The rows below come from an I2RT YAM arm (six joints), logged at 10 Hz.
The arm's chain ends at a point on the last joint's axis. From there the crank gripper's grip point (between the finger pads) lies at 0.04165 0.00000 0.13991 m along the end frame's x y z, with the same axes.
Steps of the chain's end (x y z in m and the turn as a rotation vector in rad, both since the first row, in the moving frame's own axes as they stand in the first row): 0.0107 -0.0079 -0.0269 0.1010 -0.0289 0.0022; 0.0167 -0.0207 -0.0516 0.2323 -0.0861 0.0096; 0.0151 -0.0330 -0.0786 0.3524 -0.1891 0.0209; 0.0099 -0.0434 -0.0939 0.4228 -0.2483 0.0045; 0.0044 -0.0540 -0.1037 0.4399 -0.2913 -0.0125; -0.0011 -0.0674 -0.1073 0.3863 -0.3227 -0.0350; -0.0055 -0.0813 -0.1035 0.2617 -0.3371 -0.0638; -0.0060 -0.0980 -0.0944 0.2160 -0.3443 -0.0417
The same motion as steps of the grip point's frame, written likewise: 0.0067 -0.0220 -0.0265 0.1010 -0.0289 0.0022; 0.0048 -0.0529 -0.0523 0.2323 -0.0861 0.0096; -0.0109 -0.0818 -0.0818 0.3524 -0.1891 0.0209; -0.0246 -0.1023 -0.1004 0.4228 -0.2483 0.0045; -0.0366 -0.1156 -0.1113 0.4399 -0.2913 -0.0125; -0.0474 -0.1223 -0.1120 0.3863 -0.3227 -0.0350; -0.0548 -0.1197 -0.1028 0.2617 -0.3371 -0.0638; -0.0559 -0.1296 -0.0920 0.2160 -0.3443 -0.0417
